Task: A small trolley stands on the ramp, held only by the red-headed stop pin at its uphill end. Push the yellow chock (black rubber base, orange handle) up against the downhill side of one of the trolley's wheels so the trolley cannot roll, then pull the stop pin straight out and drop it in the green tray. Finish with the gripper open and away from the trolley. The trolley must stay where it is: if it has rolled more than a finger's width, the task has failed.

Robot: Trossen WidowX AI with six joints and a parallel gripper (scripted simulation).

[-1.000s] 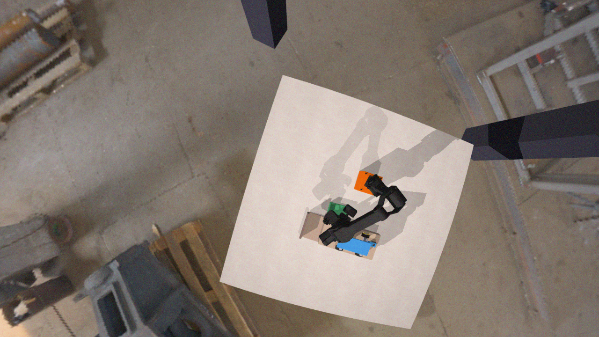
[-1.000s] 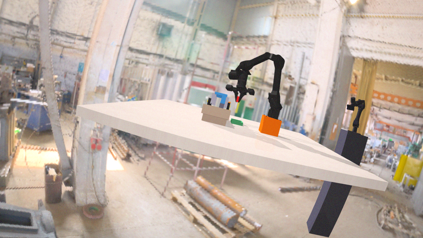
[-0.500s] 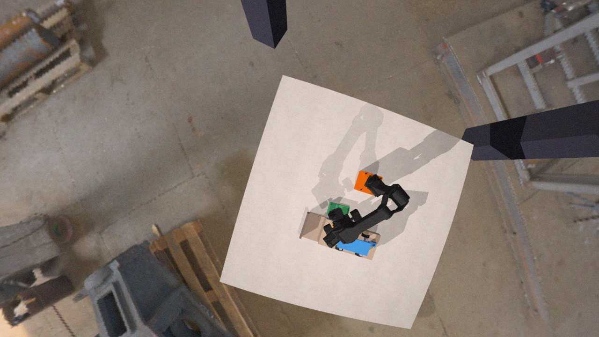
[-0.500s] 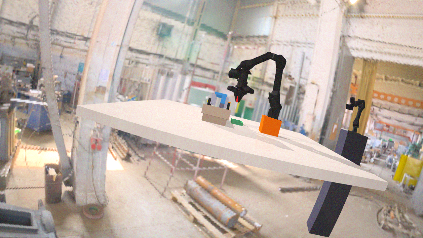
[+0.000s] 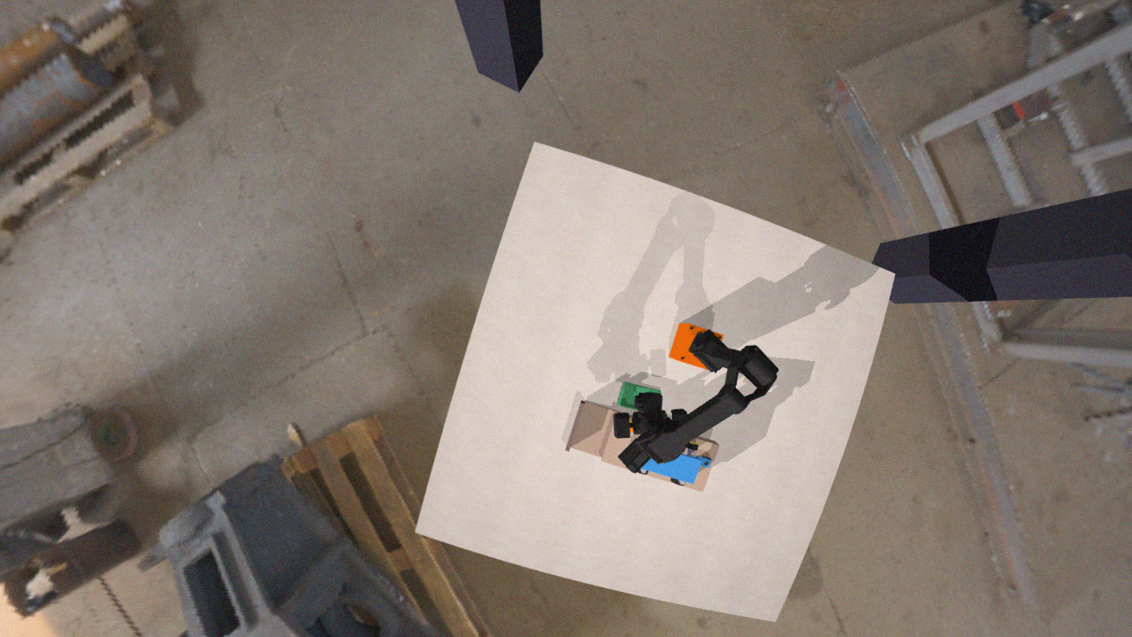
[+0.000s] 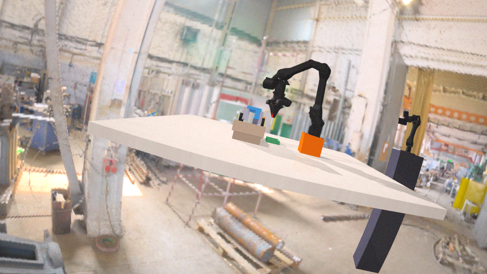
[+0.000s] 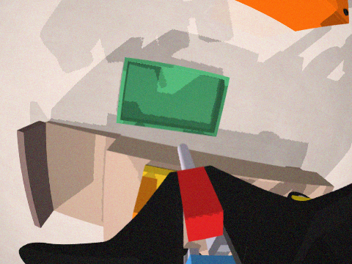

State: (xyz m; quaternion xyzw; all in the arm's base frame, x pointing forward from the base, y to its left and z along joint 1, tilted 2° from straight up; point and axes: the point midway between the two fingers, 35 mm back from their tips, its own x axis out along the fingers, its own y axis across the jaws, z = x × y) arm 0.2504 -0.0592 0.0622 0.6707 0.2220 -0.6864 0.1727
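Now: gripper tip 3 cm past the green tray, 1 cm to the left of it and 14 cm above it. The rest, counted from my gripper tip: red-headed stop pin (right at my gripper tip); then yellow chock (5 cm ahead, 2 cm to the left, 5 cm below); then blue trolley (8 cm ahead, 13 cm to the left, 2 cm below).
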